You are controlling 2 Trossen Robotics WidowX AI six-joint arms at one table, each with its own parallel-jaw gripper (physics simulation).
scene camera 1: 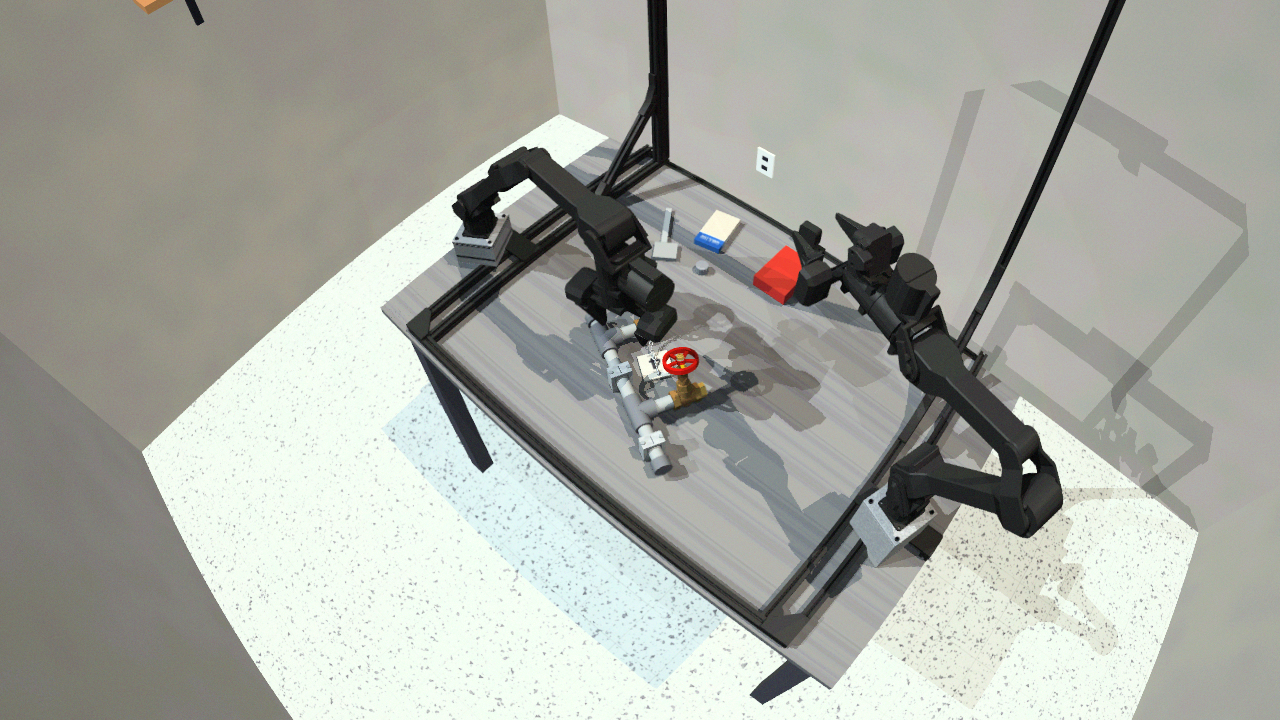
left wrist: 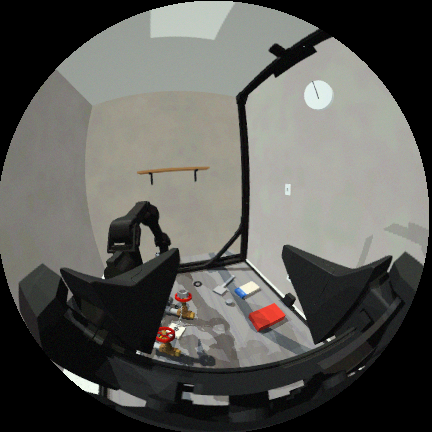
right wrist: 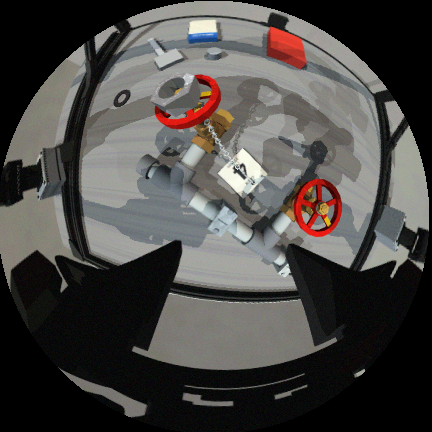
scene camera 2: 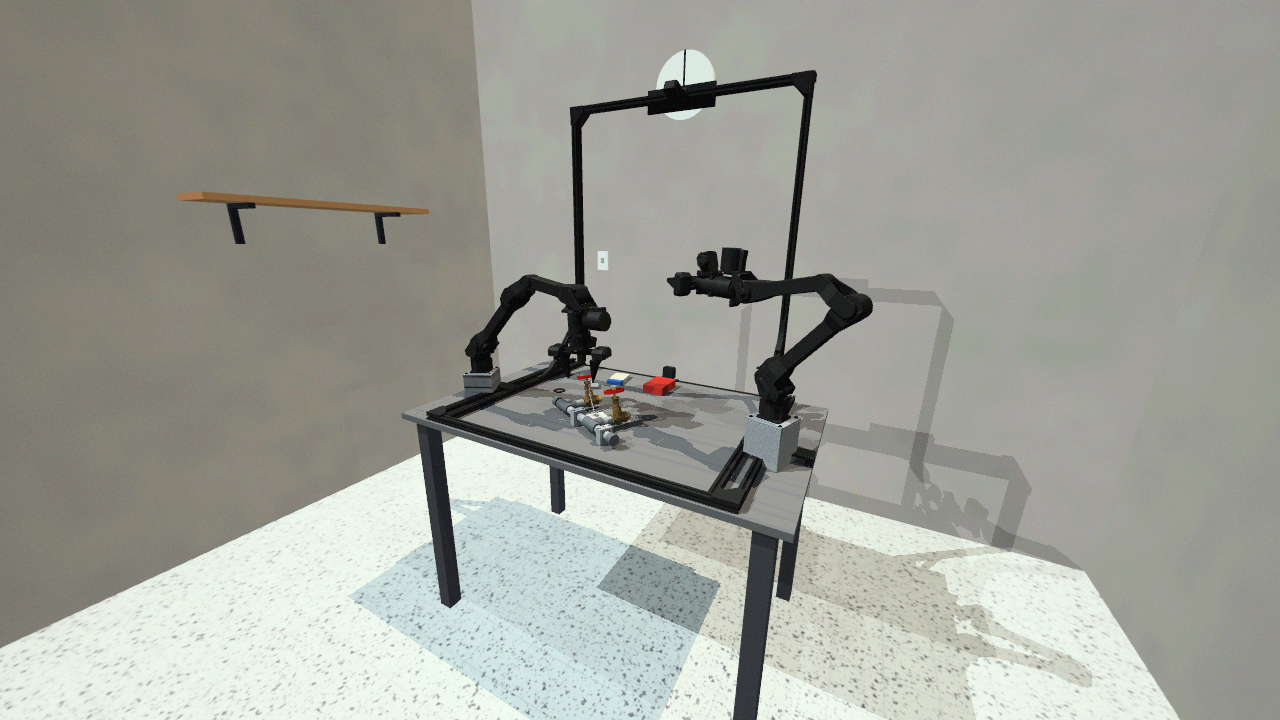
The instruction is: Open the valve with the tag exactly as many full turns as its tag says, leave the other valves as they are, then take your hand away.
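Places are measured from the left arm's base along level axes (x ahead, y left, z up), in millimetres.
Pixels of known places: left gripper, fingertip midpoint: (scene camera 1: 815, 223) (left wrist: 231, 252); right gripper, fingertip midpoint: (scene camera 1: 624, 334) (right wrist: 236, 248) (scene camera 2: 581, 378); left arm's base at its link origin: (scene camera 1: 901, 507) (right wrist: 400, 234) (scene camera 2: 773, 417); right arm's base at its link origin: (scene camera 1: 480, 227) (right wrist: 38, 175) (scene camera 2: 481, 370).
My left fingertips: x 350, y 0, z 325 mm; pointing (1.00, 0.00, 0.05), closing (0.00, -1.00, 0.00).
For each thing: its top centre in the pictures, then the offset to it from my left fingertips. "spot": a spot on its surface instead.
- tagged valve's red wheel at its top centre: (right wrist: 182, 91) (scene camera 2: 586, 372) (left wrist: 182, 293) dz -322, dx +260, dy +144 mm
- loose-looking grey hex nut at its top centre: (right wrist: 171, 84) (left wrist: 181, 290) dz -309, dx +266, dy +146 mm
- white tag at a spot on its surface: (right wrist: 229, 172) (scene camera 1: 646, 360) spot: dz -439, dx +183, dy +185 mm
- untagged valve's red wheel at its top centre: (right wrist: 326, 210) (scene camera 1: 680, 356) (scene camera 2: 614, 387) (left wrist: 162, 331) dz -322, dx +89, dy +166 mm
- red box at its top centre: (scene camera 1: 785, 269) (right wrist: 287, 41) (scene camera 2: 659, 381) (left wrist: 267, 314) dz -414, dx +220, dy -171 mm
- white-and-blue box at its top centre: (scene camera 1: 717, 229) (right wrist: 202, 27) (scene camera 2: 618, 377) (left wrist: 246, 288) dz -429, dx +401, dy -119 mm
- grey T-shaped piece at its top centre: (scene camera 1: 668, 231) (right wrist: 159, 47) (left wrist: 226, 282) dz -433, dx +452, dy -21 mm
- small grey disc at its top centre: (scene camera 1: 702, 265) (right wrist: 213, 50) dz -426, dx +324, dy -28 mm
- black ring at its top centre: (right wrist: 120, 97) dz -442, dx +457, dy +127 mm
The tagged valve's red wheel (scene camera 2: 584, 377) (left wrist: 183, 299) (right wrist: 216, 100) has a loose-looking grey hex nut (left wrist: 183, 293) (right wrist: 175, 95) on top. It is hidden behind the right arm in scene camera 1. A chain runs from this valve to a white tag (scene camera 1: 653, 365) (left wrist: 177, 331) (right wrist: 229, 172), whose mark looks like a 4, partly crossed by chain. The untagged valve's red wheel (scene camera 1: 665, 360) (scene camera 2: 613, 390) (left wrist: 165, 335) (right wrist: 299, 210) stands nearer the pipe's right end. My right gripper (scene camera 1: 626, 324) (scene camera 2: 580, 365) (right wrist: 236, 248) is open, fingers pointing down near the tagged valve. My left gripper (scene camera 1: 819, 234) (scene camera 2: 674, 282) (left wrist: 231, 252) is open, high at the right.
Both valves branch off a grey pipe (scene camera 1: 633, 402) (right wrist: 202, 205) clamped to the table. Behind them are a red box (scene camera 1: 776, 275) (right wrist: 285, 47), a white-and-blue box (scene camera 1: 718, 228) (right wrist: 203, 30), a grey T-shaped piece (right wrist: 169, 59), a small grey disc (right wrist: 213, 53) and a black ring (right wrist: 116, 100).
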